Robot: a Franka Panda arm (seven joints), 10 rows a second.
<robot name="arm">
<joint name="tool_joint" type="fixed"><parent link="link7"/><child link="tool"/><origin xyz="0 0 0.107" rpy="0 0 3.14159"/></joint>
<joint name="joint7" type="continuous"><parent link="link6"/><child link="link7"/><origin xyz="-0.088 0 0" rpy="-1.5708 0 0"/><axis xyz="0 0 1"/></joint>
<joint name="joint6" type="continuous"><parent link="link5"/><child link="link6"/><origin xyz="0 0 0" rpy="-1.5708 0 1.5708"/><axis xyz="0 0 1"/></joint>
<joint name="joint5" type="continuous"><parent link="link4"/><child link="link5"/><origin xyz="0.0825 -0.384 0" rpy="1.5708 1.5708 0"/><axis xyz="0 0 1"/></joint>
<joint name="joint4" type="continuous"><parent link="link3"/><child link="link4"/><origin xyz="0 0.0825 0" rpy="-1.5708 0 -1.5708"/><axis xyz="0 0 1"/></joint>
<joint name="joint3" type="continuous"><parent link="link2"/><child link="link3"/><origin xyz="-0.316 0 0" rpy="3.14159 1.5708 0"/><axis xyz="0 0 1"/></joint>
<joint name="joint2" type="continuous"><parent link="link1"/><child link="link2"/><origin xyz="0 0 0" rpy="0 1.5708 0"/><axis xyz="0 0 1"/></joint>
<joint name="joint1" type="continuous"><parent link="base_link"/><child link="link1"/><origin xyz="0 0 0.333" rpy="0 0 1.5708"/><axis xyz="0 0 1"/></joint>
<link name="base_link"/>
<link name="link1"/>
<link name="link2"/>
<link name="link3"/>
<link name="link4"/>
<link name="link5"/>
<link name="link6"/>
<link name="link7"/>
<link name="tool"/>
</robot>
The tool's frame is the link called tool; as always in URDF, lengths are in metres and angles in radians. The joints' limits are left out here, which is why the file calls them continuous.
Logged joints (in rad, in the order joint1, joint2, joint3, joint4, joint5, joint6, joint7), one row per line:
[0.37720 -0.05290 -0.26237 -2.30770 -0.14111 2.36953 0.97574]
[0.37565 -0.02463 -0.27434 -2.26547 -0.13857 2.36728 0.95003]
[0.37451 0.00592 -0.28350 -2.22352 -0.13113 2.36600 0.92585]
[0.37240 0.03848 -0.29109 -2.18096 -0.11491 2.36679 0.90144]
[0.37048 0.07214 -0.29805 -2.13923 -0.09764 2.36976 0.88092]
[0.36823 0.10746 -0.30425 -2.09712 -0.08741 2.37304 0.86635]
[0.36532 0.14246 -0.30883 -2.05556 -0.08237 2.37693 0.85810]
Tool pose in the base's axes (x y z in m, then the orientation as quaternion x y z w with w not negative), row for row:
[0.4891 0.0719 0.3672 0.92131 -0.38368 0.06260 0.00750]
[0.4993 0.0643 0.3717 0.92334 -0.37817 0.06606 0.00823]
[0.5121 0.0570 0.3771 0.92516 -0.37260 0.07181 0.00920]
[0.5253 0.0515 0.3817 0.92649 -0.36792 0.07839 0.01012]
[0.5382 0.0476 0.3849 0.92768 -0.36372 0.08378 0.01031]
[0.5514 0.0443 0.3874 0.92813 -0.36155 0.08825 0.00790]
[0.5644 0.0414 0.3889 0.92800 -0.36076 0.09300 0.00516]
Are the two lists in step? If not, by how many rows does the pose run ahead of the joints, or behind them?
The pose runs 2 rows behind the joints: the pose in row i belongs to the joints in row i - 2.
